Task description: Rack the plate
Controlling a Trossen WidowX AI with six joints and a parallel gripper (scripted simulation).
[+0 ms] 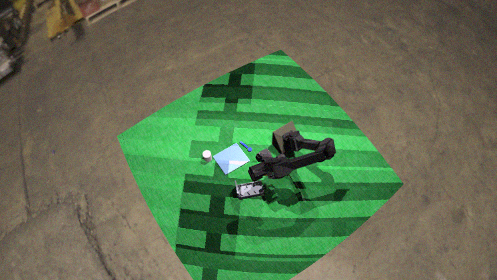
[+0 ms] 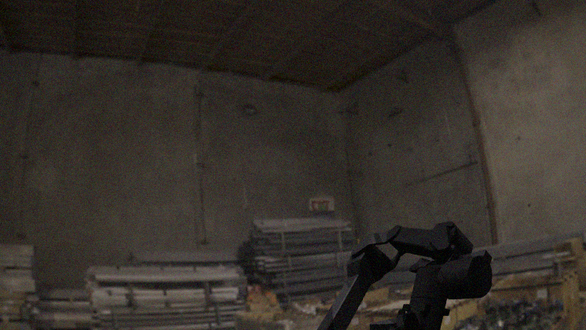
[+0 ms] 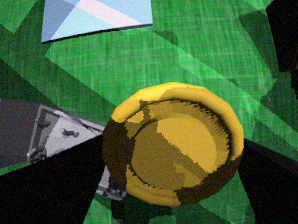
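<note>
My gripper tip is 10 cm short of the grey dish rack, 8 cm above it and 2 cm to the right of it. From my gripper tip the other things lie so: yellow plate: 1 cm above; blue spoon: 21 cm to the right, 10 cm below, 2 cm behind; light blue mat: 19 cm to the right, 10 cm below, 8 cm ahead.
</note>
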